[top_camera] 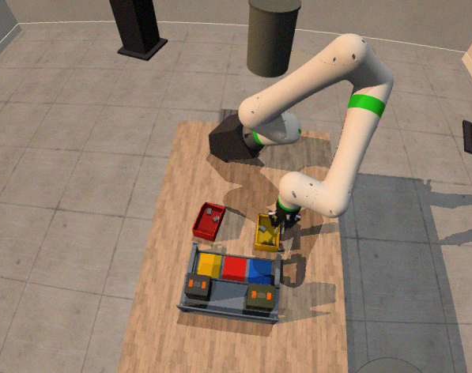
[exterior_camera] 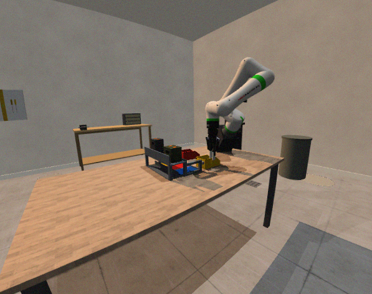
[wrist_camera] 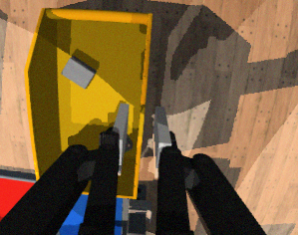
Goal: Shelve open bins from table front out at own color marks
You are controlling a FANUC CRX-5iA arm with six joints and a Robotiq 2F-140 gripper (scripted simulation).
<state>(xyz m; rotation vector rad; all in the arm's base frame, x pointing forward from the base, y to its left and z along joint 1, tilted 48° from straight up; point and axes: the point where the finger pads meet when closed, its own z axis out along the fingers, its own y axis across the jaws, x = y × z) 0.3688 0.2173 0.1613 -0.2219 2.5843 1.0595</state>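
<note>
My gripper is now 60 mm above the yellow bin, 50 mm to the left of it and 10 mm short of it. The rest, counted from my hand: blue-marked place (230 mm ahead, 90 mm below); then red bin (310 mm to the right, 70 mm ahead, 60 mm below); then red mark (260 mm ahead, 110 mm to the right, 90 mm below).
</note>
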